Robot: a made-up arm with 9 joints. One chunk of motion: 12 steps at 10 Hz.
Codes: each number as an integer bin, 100 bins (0 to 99) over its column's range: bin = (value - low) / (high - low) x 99, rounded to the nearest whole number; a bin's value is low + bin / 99 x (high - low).
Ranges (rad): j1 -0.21..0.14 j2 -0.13..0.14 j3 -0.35..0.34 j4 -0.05..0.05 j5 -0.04..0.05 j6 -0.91..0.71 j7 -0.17..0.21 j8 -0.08..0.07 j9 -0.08..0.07
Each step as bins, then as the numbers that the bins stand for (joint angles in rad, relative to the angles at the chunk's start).
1 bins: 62 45 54 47 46 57 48 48 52
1 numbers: 0.0092 -0.0073 0.0264 -0.0025 0.0018 0.0227 0.0142 -0.0073 -0.0012
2 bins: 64 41 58 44 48 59 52 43 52
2 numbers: 0.0163 -0.0182 0.0542 -0.0056 0.0036 0.0555 0.0296 -0.0148 -0.0012
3 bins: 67 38 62 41 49 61 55 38 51
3 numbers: 0.0269 -0.0264 0.0821 -0.0086 0.0045 0.0882 0.0411 -0.0224 -0.0027
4 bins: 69 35 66 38 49 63 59 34 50
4 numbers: 0.0339 -0.0345 0.1100 -0.0116 0.0045 0.1209 0.0565 -0.0285 -0.0042
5 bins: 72 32 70 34 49 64 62 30 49
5 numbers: 0.0445 -0.0427 0.1379 -0.0157 0.0045 0.1373 0.0680 -0.0345 -0.0058
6 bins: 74 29 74 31 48 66 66 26 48
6 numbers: 0.0516 -0.0509 0.1658 -0.0187 0.0036 0.1700 0.0833 -0.0406 -0.0073
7 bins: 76 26 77 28 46 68 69 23 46
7 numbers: 0.0587 -0.0591 0.1867 -0.0217 0.0018 0.2027 0.0948 -0.0452 -0.0103
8 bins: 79 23 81 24 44 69 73 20 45
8 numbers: 0.0693 -0.0673 0.2145 -0.0258 0.0000 0.2191 0.1102 -0.0497 -0.0118
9 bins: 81 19 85 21 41 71 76 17 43
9 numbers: 0.0764 -0.0782 0.2424 -0.0288 -0.0027 0.2518 0.1217 -0.0542 -0.0148
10 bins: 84 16 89 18 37 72 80 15 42
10 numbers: 0.0870 -0.0864 0.2703 -0.0318 -0.0064 0.2682 0.1371 -0.0573 -0.0164
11 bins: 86 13 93 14 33 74 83 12 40
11 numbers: 0.0940 -0.0945 0.2982 -0.0359 -0.0100 0.3009 0.1486 -0.0618 -0.0194
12 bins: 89 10 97 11 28 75 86 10 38
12 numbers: 0.1046 -0.1027 0.3261 -0.0389 -0.0145 0.3173 0.1601 -0.0648 -0.0224
